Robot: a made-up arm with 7 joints. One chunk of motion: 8 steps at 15 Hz.
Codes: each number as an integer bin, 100 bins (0 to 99) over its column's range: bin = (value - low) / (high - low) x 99, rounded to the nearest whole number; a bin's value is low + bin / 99 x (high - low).
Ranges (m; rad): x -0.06..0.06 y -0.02..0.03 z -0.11..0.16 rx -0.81..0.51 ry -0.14..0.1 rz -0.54..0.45
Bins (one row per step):
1: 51 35 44 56 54 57
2: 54 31 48 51 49 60
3: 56 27 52 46 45 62
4: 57 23 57 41 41 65
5: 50 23 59 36 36 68
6: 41 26 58 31 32 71
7: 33 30 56 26 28 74
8: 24 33 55 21 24 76
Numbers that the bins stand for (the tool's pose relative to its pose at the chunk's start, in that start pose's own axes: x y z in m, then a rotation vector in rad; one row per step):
1: 0.0018 -0.0023 0.0100 -0.0633 -0.0091 0.0300
2: 0.0055 -0.0043 0.0209 -0.1300 -0.0212 0.0600
3: 0.0079 -0.0064 0.0318 -0.1967 -0.0309 0.0800
4: 0.0091 -0.0084 0.0455 -0.2633 -0.0406 0.1100
5: 0.0006 -0.0084 0.0509 -0.3300 -0.0527 0.1400
6: -0.0103 -0.0069 0.0482 -0.3967 -0.0624 0.1700
7: -0.0200 -0.0048 0.0427 -0.4633 -0.0721 0.2000
8: -0.0309 -0.0033 0.0400 -0.5300 -0.0818 0.2200

